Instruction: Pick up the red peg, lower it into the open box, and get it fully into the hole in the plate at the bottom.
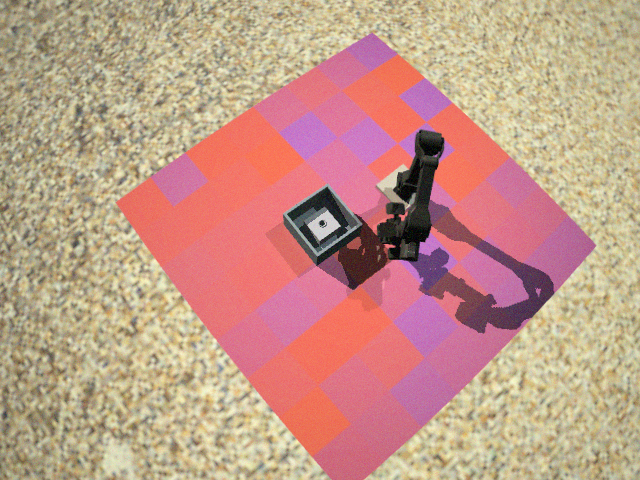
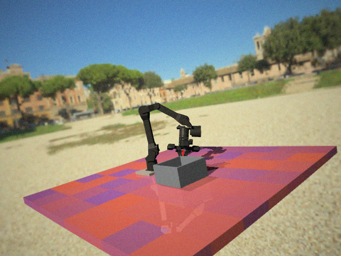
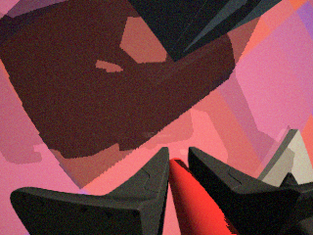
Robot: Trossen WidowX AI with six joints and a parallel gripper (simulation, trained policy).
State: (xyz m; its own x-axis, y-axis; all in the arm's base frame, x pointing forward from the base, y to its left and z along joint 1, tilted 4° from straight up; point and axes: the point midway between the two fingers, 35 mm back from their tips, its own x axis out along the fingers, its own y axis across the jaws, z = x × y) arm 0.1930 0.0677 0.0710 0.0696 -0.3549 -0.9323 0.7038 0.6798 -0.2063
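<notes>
My gripper tip is now 12 cm short of the grey box, 18 cm to the left of it and 1 cm above it. The rest, counted from my gripper tip: red peg (1 cm to the left, 3 cm above).
</notes>
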